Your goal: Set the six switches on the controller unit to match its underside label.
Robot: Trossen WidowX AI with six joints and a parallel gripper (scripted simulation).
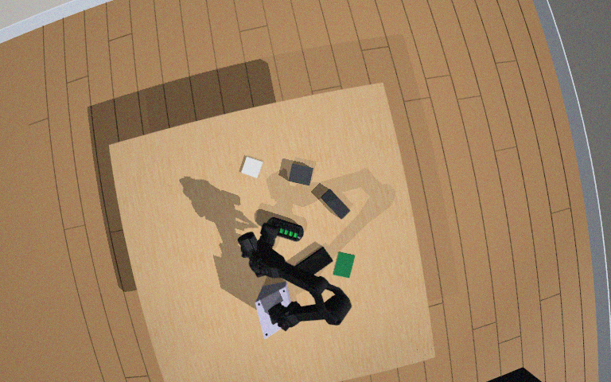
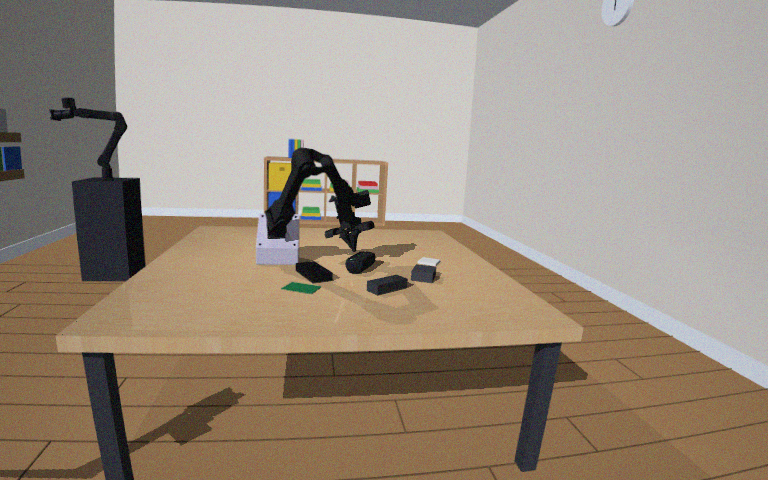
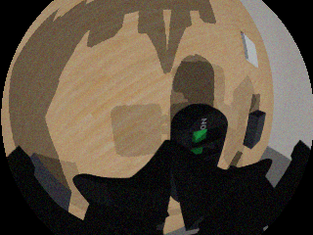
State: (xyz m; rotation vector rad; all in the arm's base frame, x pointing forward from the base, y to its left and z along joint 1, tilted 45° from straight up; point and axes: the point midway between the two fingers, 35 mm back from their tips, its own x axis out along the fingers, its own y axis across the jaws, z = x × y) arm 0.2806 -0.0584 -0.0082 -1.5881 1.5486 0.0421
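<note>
Now: the black block 16 cm behind my gripper tip, 15 cm to the right of it and 3 cm below it. The rest, counted from my gripper tip: dark grey oblong block 30 cm to the right, 6 cm ahead, 3 cm below; white block 30 cm ahead, 4 cm below, 1 cm to the left; dark grey square block 22 cm ahead, 19 cm to the right, 3 cm below.
</note>
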